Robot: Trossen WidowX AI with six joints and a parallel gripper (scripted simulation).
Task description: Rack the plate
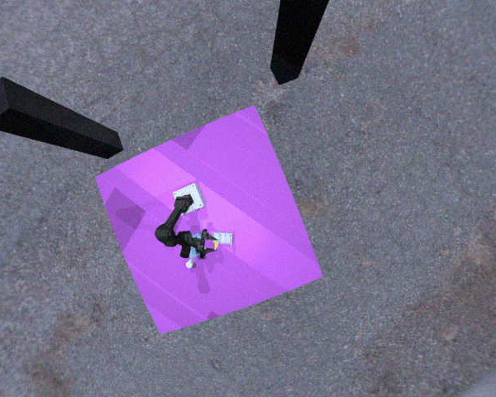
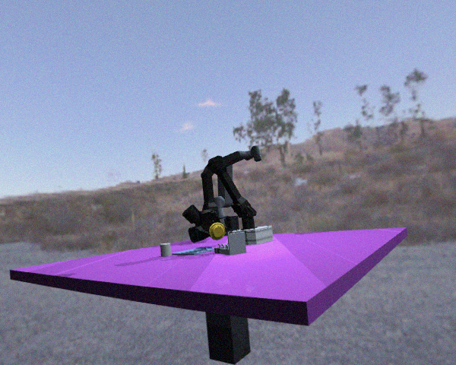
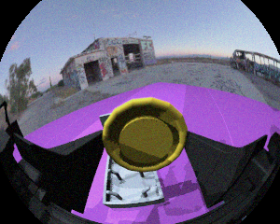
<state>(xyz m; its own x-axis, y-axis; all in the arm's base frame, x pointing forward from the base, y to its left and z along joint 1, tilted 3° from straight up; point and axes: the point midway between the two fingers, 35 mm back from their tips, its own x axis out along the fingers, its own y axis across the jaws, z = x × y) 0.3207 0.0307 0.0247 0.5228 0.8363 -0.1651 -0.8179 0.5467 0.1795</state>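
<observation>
Now: gripper tip 20 mm past the grey dish rack, 40 mm to the right of it and 60 mm above it. Also, from my gripper tip: light-blue mat (40 mm behind, 170 mm to the right, 80 mm below); then yellow plate (10 mm to the right).
</observation>
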